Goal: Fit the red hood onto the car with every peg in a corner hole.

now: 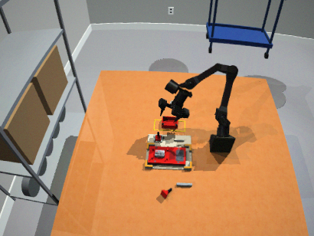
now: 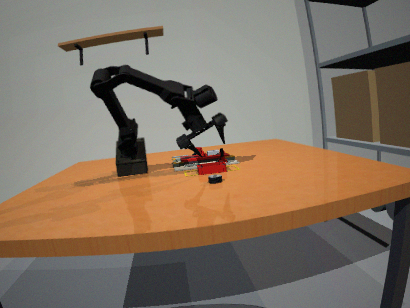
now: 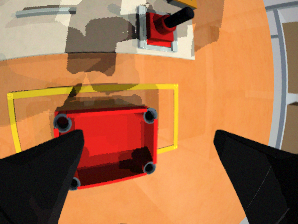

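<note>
Now: gripper tip 1 cm past the red hood, 2 cm to the left of it and 6 cm above it. The rest, counted from my gripper tip: jig 3 cm behind, 19 cm to the left, 6 cm below; then grey engine block 23 cm to the left, 5 cm below; then small round wheel 1 cm behind, 19 cm to the right, 6 cm below.
</note>
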